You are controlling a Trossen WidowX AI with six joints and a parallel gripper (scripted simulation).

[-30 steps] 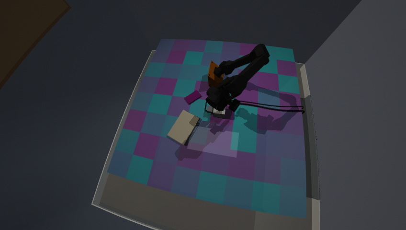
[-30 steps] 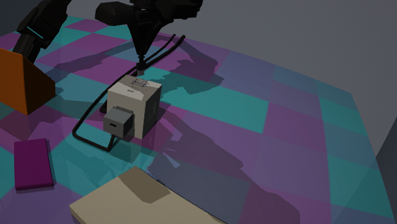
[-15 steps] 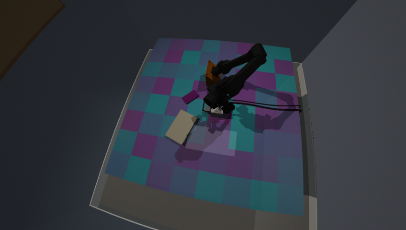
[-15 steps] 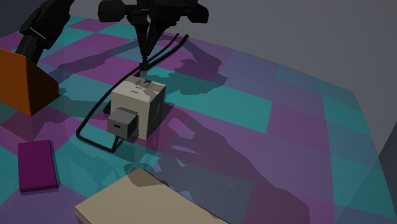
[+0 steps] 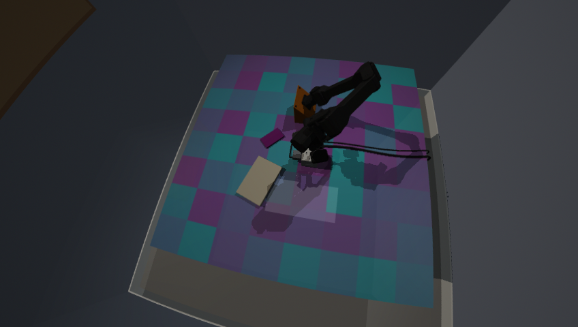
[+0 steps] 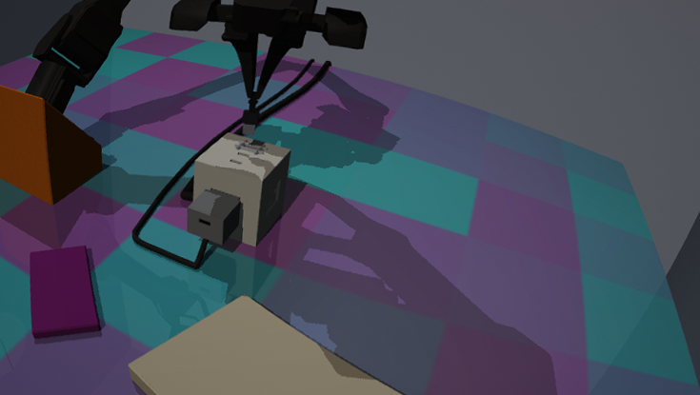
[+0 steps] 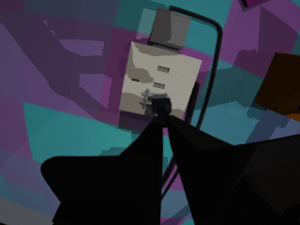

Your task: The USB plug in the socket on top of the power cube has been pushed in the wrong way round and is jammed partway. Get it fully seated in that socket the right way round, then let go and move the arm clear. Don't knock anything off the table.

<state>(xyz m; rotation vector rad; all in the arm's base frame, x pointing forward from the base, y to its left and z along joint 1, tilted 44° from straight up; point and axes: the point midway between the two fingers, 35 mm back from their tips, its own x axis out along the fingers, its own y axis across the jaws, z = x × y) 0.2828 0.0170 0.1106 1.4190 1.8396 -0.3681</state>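
Now: gripper tip 2 cm above the black USB plug. From my gripper tip the other things lie so: flat beige slab (17 cm ahead, 22 cm to the right, 12 cm below); USB socket (1 cm to the left, 6 cm below); magenta block (7 cm behind, 23 cm to the right, 13 cm below).
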